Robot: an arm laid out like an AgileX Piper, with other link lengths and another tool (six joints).
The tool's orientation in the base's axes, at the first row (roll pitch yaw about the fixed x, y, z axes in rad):
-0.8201, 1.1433, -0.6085
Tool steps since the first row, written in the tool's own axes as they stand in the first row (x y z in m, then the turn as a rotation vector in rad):
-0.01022, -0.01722, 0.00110, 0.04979, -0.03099, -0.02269
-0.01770, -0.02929, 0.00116, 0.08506, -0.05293, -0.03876
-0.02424, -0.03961, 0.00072, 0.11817, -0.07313, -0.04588
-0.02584, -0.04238, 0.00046, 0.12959, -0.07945, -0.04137
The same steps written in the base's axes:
0.00023, -0.01350, 0.01483, 0.00073, -0.04649, -0.04233
-0.00038, -0.02306, 0.02531, 0.00125, -0.07942, -0.07232
-0.00140, -0.03132, 0.03427, 0.00906, -0.10800, -0.09834
-0.00175, -0.03360, 0.03649, 0.01812, -0.11554, -0.10554

